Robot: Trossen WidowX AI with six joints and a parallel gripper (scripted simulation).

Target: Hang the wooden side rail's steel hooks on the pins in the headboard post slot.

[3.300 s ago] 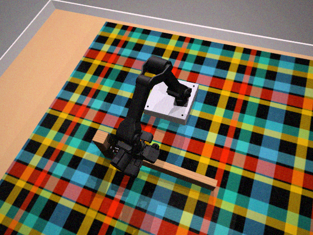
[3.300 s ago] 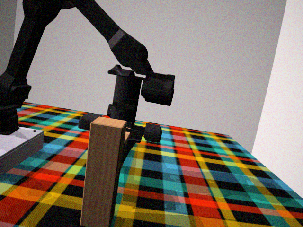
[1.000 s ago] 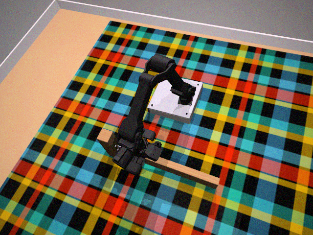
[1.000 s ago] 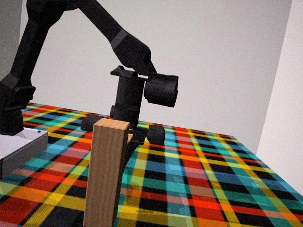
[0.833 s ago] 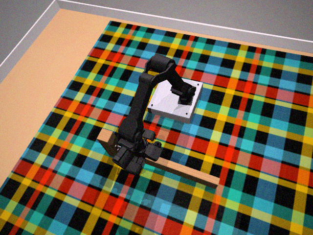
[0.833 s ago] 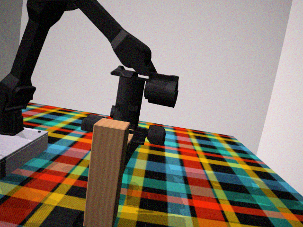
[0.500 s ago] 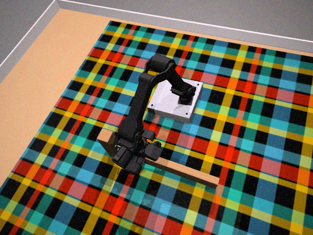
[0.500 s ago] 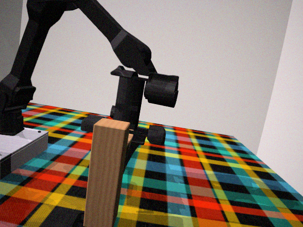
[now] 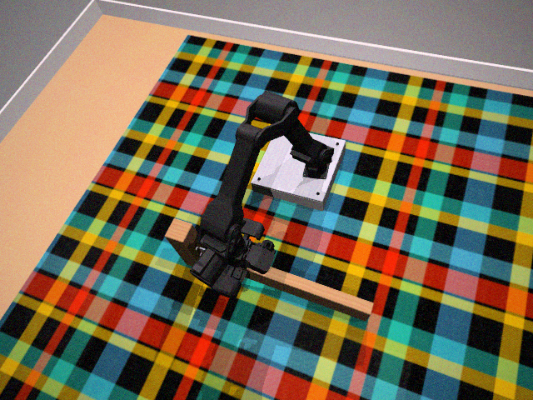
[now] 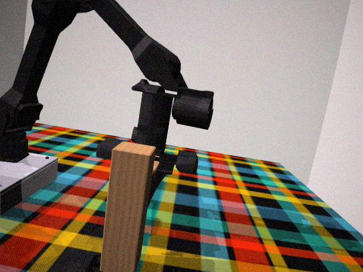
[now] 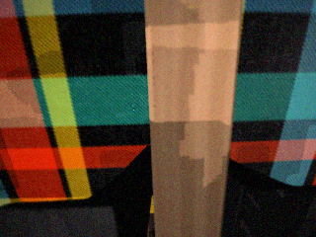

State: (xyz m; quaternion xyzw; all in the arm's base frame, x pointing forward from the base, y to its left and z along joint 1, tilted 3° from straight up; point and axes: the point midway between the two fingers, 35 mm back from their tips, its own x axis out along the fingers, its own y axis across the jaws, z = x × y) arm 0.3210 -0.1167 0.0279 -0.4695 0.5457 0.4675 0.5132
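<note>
Right now the wooden headboard post is 14 cm to the right of my gripper tip, 4 cm above it and 2 cm behind it.
</note>
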